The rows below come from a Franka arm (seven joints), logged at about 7 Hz.
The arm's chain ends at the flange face. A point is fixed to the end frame.
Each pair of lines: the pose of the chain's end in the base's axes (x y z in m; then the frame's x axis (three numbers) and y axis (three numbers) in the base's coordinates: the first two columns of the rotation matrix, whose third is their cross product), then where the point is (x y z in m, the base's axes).
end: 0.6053 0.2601 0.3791 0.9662 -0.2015 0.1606 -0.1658 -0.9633 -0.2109
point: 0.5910 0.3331 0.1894
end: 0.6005 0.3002 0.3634 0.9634 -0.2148 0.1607 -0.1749 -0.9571 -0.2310
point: 0.5878 0.3772 0.1752
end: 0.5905 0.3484 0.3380 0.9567 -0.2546 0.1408 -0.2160 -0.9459 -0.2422
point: 0.5777 0.4288 0.1512
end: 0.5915 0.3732 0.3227 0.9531 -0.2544 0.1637 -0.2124 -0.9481 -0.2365
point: 0.5828 0.4515 0.1348
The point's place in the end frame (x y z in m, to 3 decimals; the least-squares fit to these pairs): -0.059 -0.028 0.193
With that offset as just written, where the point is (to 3 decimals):
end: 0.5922 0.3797 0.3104 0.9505 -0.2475 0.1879 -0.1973 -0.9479 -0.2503
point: 0.588 0.460 0.123
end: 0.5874 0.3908 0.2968 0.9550 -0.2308 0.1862 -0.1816 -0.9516 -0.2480
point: 0.581 0.470 0.109
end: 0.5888 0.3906 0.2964 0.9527 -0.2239 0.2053 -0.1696 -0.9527 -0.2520
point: 0.586 0.470 0.109
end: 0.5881 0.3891 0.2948 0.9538 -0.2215 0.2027 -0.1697 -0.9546 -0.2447
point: 0.584 0.467 0.107
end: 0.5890 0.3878 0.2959 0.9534 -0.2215 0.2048 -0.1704 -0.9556 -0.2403
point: 0.586 0.465 0.107
